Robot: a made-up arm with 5 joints.
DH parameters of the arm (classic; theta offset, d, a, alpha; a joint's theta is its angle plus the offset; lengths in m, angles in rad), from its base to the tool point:
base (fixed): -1.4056 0 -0.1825 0
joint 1: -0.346 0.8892 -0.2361 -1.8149
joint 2: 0 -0.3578 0.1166 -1.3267
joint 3: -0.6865 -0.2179 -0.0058 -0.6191
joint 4: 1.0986 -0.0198 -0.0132 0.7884
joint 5: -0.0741 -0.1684 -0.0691 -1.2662
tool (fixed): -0.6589 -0.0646 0 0
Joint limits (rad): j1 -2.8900..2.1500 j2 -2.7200..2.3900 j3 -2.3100..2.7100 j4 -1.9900..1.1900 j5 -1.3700..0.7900
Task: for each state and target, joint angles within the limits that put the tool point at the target. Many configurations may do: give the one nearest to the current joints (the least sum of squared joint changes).
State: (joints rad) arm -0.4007 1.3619 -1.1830 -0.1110 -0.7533
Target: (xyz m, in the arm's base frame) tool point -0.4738 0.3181 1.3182
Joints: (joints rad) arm 0.0749 0.5202 -0.5144 -0.3599 -0.1736
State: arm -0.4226 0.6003 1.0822 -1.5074 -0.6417
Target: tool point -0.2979 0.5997 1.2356
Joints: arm -1.0234 0.6537 1.2391 -1.9773 -1.2591
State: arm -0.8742 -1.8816 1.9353 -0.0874 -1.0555
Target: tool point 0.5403 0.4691 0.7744
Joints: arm -1.3827 -2.2867 1.8355 -0.2128 -1.0859
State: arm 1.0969 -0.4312 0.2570 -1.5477 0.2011
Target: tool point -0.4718 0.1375 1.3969
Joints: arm 1.0600 -0.2339 0.4582 -1.0181 0.2208
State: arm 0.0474 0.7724 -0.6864 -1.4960 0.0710
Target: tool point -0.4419 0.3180 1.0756
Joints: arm -0.6137 1.2089 -0.4596 -1.9900 0.5711
